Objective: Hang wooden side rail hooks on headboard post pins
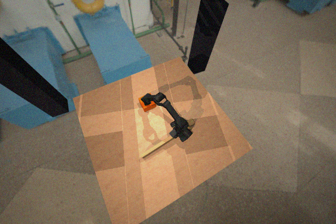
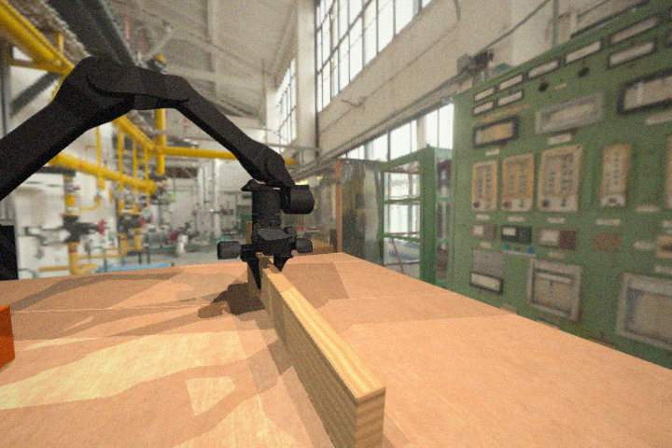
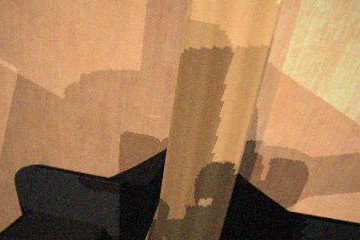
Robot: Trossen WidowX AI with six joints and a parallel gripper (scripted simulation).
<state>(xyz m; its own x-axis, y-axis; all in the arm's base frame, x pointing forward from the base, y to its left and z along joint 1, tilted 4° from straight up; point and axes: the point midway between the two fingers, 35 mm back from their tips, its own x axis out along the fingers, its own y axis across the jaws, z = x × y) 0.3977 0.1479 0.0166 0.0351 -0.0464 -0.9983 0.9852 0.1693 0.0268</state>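
My gripper tip is 2 cm past the wooden headboard post, 11 cm to the right of it and 4 cm below it.
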